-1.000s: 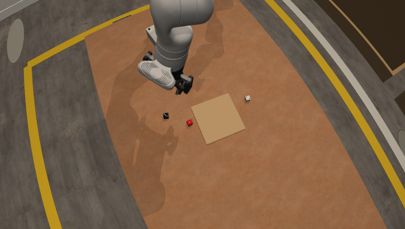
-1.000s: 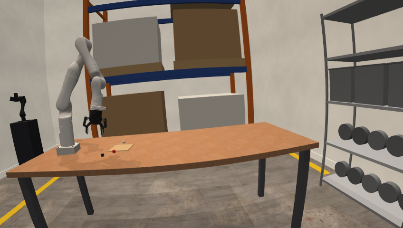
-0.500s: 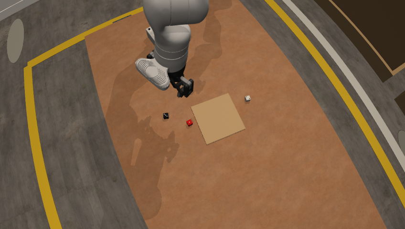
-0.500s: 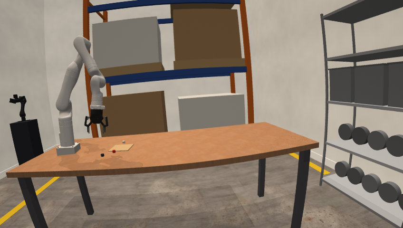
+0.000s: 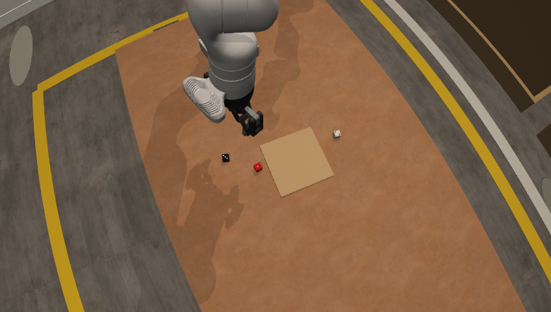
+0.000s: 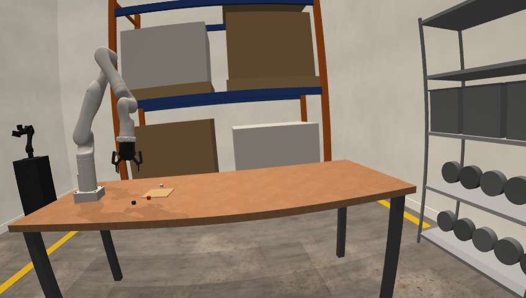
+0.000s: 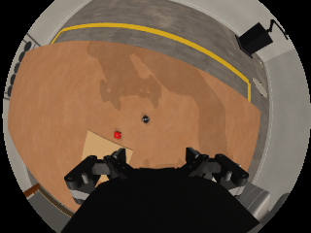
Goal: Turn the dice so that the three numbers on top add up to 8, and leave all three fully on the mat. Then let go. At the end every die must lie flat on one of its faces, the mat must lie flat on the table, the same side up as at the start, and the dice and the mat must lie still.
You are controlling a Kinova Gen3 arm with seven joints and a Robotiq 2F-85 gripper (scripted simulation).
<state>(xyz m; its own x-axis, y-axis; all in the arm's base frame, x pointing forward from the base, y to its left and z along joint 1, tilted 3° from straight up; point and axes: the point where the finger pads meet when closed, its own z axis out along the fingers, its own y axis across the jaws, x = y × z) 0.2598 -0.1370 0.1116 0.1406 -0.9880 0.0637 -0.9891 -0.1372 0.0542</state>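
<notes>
The red die is 14 cm below my hand and 8 cm ahead of it. Also, from my hand: black die (14 cm below, 5 cm to the right, 2 cm ahead); tan mat (14 cm below, 12 cm ahead, 9 cm to the left); white die (21 cm to the left, 14 cm below, 13 cm ahead).
</notes>
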